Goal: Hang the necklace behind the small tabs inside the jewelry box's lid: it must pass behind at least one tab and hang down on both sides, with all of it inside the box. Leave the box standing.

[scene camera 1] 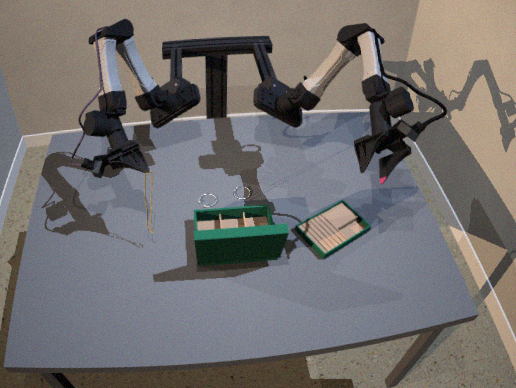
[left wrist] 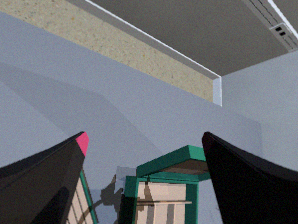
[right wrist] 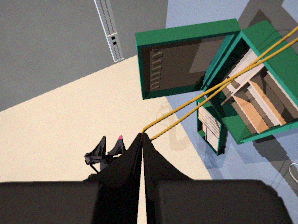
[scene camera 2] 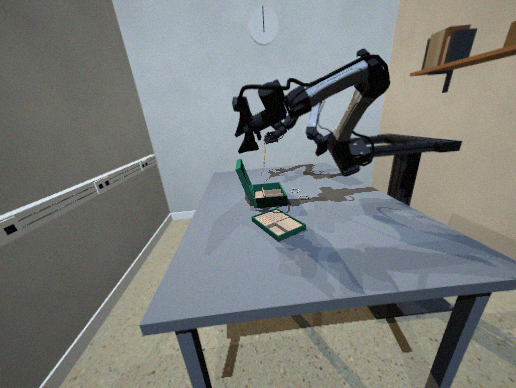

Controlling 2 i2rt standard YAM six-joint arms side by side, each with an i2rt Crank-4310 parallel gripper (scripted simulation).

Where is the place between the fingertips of the right gripper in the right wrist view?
142, 135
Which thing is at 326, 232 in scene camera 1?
A green-rimmed tray.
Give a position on a green jewelry box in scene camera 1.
At 247, 234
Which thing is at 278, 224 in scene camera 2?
A green-rimmed tray.
